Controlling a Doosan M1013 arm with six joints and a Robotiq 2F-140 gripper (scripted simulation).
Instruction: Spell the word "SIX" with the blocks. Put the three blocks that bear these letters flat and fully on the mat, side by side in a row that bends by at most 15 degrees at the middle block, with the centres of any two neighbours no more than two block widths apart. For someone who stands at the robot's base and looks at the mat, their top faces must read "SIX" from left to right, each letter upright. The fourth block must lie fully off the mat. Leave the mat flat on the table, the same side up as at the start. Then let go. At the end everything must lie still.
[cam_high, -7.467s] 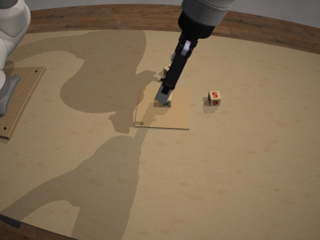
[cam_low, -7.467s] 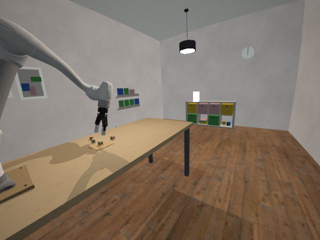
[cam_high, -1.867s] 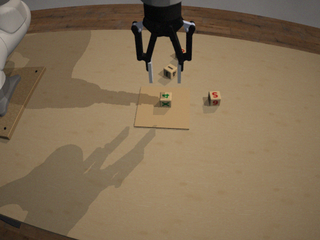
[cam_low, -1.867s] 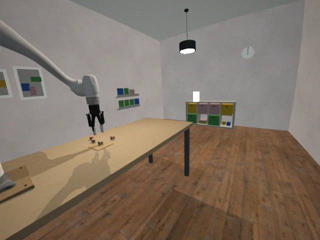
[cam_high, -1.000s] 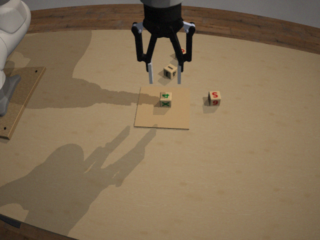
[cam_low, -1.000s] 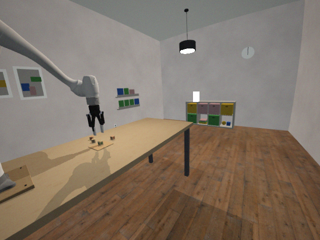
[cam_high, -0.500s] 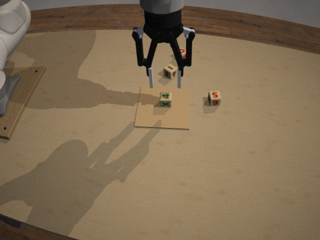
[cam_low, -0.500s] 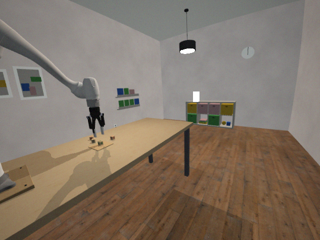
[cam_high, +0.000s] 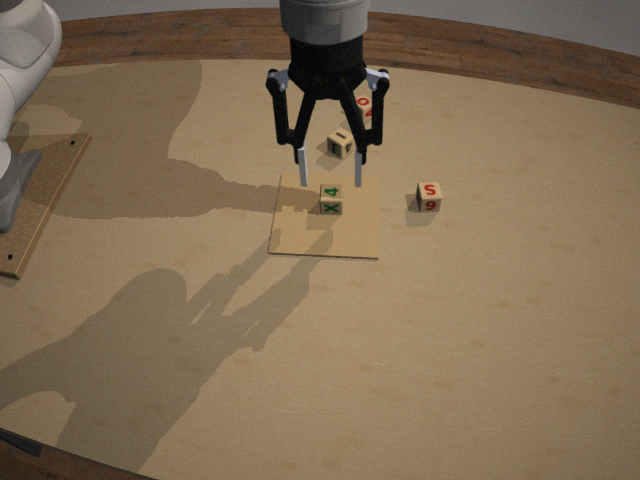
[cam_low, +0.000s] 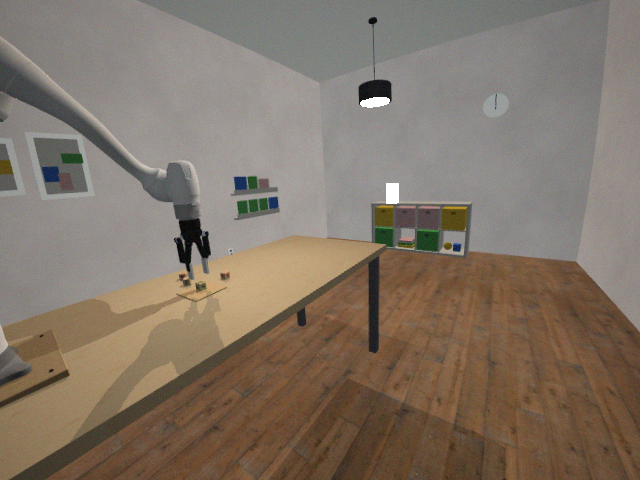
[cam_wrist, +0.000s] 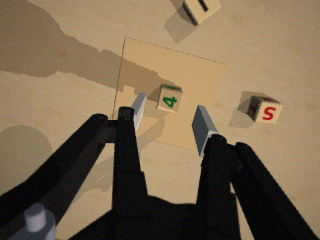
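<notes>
My gripper is now 70 mm above the letter block. Also, from my hand: tan mat (10 mm behind, 10 mm to the right, 90 mm below); then I block (20 mm ahead, 120 mm to the left, 80 mm below); then S block (130 mm ahead, 10 mm to the left, 80 mm below).
</notes>
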